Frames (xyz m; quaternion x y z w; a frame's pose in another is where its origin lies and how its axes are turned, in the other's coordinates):
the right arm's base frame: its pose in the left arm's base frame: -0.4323 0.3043 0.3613 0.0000 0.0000 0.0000 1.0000
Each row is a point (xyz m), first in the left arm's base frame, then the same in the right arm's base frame.
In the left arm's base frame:
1: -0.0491 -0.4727 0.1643
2: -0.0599 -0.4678 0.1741
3: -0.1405 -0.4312 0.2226
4: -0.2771 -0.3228 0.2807
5: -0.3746 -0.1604 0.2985
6: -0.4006 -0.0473 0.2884
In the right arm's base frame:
1: 0.3832 -0.7770 -0.1970
2: 0.3724 -0.7721 -0.1872
3: 0.2918 -0.7355 -0.1387
4: 0.1552 -0.6271 -0.0806
5: 0.0577 -0.4647 -0.0628
6: 0.0317 -0.3516 -0.0729

